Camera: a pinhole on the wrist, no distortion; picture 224 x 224 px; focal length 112.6 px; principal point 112.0 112.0 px. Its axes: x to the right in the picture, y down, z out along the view. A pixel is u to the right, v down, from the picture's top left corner.
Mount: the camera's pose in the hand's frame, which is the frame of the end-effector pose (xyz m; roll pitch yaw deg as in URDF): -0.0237 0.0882 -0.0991 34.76 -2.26 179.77
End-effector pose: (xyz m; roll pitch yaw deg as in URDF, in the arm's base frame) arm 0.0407 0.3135 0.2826 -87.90 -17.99 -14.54
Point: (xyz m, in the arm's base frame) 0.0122 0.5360 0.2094
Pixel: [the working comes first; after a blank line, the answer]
In the camera's frame: 0.0901 0.2028 0.2272

156.7 212.5
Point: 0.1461 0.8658 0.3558
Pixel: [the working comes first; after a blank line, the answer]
In the camera's frame: 0.0141 0.4998 0.4598

outside the picture
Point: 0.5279 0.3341 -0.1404
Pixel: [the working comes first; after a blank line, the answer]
In the camera's frame: -0.3258 -0.2479 0.4572

31.8 50.9
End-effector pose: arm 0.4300 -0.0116 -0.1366 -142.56 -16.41 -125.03
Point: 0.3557 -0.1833 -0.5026
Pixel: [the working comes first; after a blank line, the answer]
In the camera's frame: -0.0781 0.1494 0.4383

91.9 150.4
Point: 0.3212 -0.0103 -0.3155
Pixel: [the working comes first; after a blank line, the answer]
In the camera's frame: -0.0240 0.0309 0.2167

99.5 128.1
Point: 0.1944 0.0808 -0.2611
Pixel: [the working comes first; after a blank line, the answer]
In the camera's frame: -0.0426 -0.1223 0.1573

81.5 24.5
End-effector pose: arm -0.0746 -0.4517 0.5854 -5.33 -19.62 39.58
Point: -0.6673 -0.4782 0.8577
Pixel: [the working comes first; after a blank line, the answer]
In the camera's frame: 0.3533 0.1167 0.5672

182.1 135.2
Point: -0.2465 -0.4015 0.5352
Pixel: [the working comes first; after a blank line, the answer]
In the camera's frame: 0.0919 0.0051 0.1131

203.5 117.1
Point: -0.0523 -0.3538 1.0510
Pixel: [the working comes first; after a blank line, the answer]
In the camera's frame: -0.2347 0.3520 0.3942

44.9 212.6
